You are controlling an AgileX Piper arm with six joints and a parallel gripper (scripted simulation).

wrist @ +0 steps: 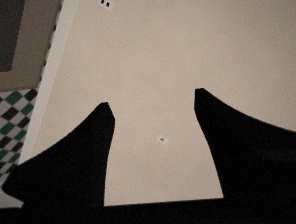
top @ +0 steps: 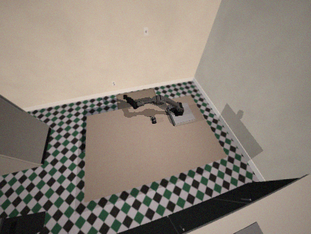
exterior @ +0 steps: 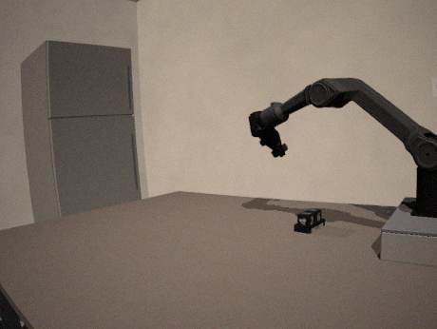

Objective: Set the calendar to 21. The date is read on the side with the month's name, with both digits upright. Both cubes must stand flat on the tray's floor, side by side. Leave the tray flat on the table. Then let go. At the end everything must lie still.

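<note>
My gripper is now 280 mm to the right of the dark number cube, 280 mm past it and 170 mm above it. From my hand the other things lie so: dark calendar tray: 280 mm behind, 260 mm to the left, 190 mm below.
</note>
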